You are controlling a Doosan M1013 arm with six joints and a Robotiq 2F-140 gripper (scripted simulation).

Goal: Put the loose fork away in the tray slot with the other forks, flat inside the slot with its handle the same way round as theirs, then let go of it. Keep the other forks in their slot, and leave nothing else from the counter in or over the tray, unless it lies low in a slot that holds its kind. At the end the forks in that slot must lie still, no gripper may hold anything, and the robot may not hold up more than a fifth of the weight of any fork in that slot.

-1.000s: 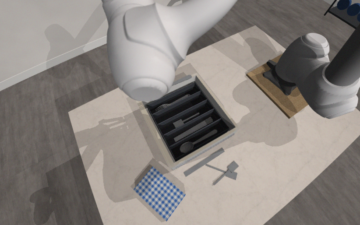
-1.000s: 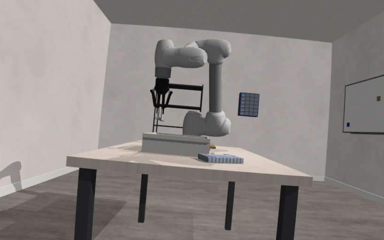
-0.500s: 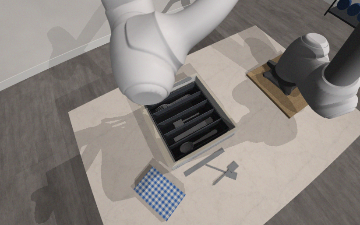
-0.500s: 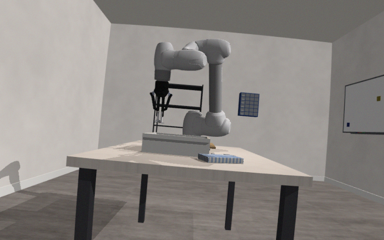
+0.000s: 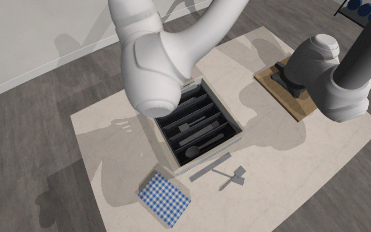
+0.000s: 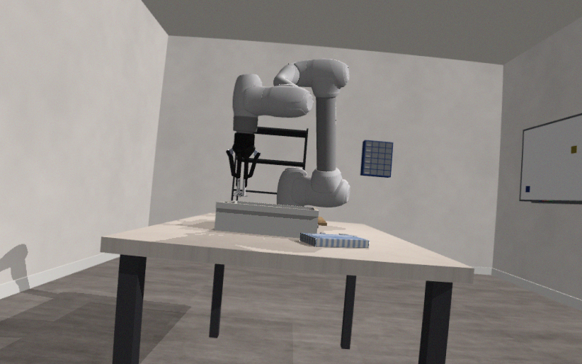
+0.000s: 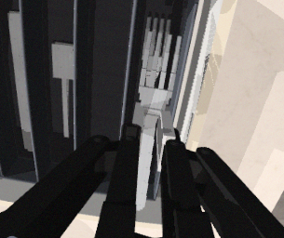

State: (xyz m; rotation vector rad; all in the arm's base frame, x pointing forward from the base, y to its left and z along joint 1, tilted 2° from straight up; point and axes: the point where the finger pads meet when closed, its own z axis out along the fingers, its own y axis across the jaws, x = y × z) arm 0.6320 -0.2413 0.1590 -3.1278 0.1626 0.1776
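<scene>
Now: the cutlery tray 20 mm behind my hand, 120 mm to the left of it and 100 mm below it.
</scene>
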